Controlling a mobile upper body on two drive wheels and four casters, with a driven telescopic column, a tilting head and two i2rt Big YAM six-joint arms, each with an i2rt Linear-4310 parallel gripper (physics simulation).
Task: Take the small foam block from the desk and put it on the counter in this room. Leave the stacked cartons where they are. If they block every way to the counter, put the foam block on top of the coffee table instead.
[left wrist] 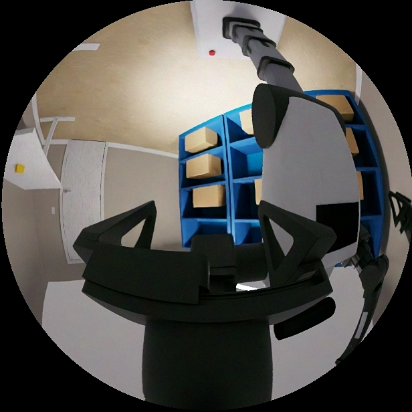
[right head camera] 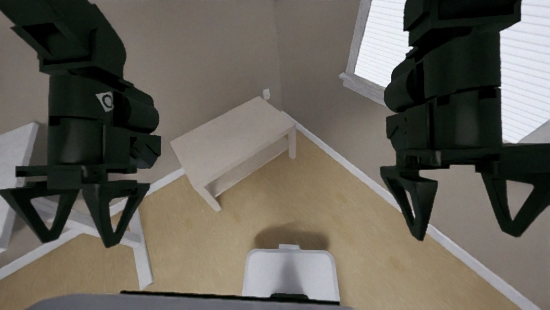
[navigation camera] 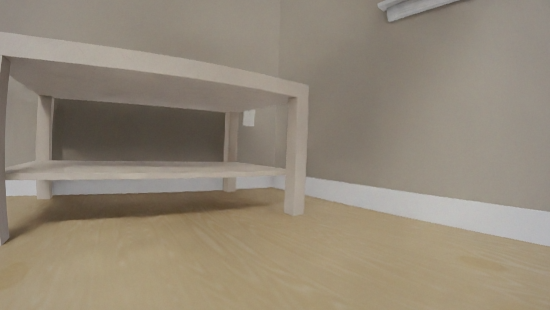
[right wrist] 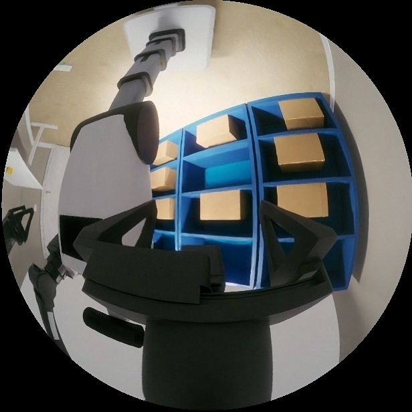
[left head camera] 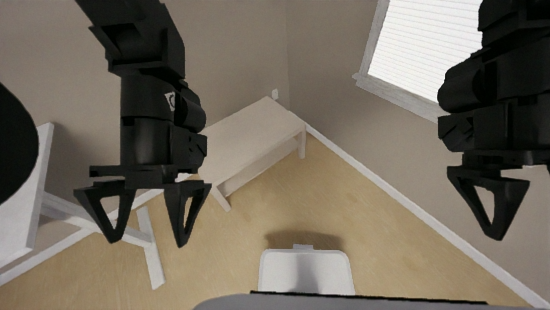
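Note:
A small yellow block lies on the white desk, at the far left of both wrist views. The beige coffee table stands by the room corner, with a low shelf under its top. My left gripper is open and empty, raised and apart from the desk and block. My right gripper is open and empty, raised at the right. The counter does not show.
A blue shelf rack holding several cardboard boxes stands against a wall. A white door is left of it. My white base is on the wood floor. A window is in the right wall.

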